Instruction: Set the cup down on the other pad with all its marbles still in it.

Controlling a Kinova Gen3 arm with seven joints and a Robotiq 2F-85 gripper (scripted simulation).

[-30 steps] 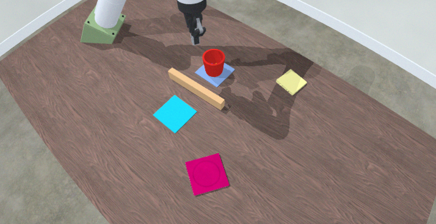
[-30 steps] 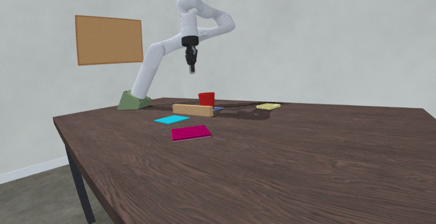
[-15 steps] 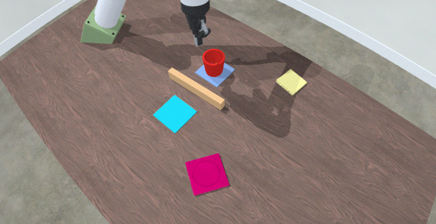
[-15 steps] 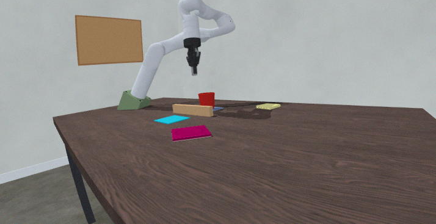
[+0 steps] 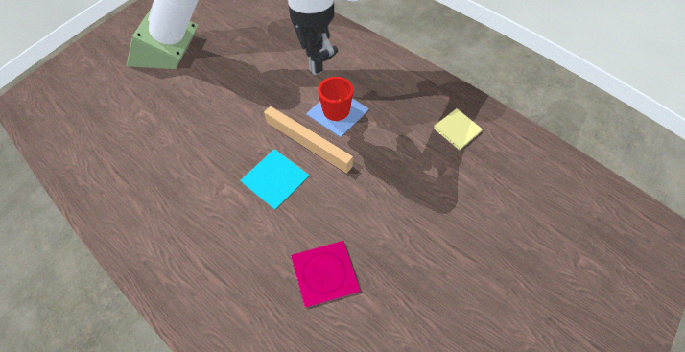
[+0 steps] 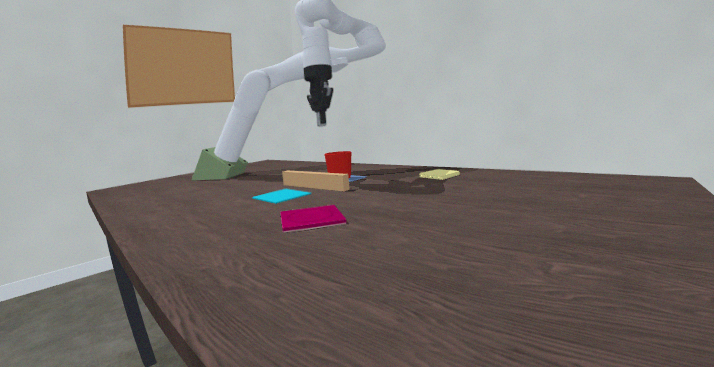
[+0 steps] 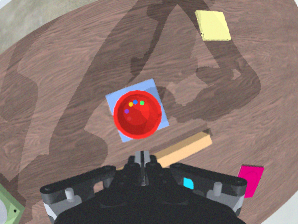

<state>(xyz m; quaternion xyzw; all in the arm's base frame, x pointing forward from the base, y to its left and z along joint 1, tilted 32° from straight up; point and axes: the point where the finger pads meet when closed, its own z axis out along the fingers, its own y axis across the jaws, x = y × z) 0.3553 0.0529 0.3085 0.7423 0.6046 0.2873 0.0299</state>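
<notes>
The red cup is 40 mm to the left of my hand and 150 mm below it. Round my hand: tan rail: 40 mm ahead, 60 mm to the right, 160 mm below; cyan pad: 60 mm ahead, 160 mm to the right, 180 mm below.
</notes>
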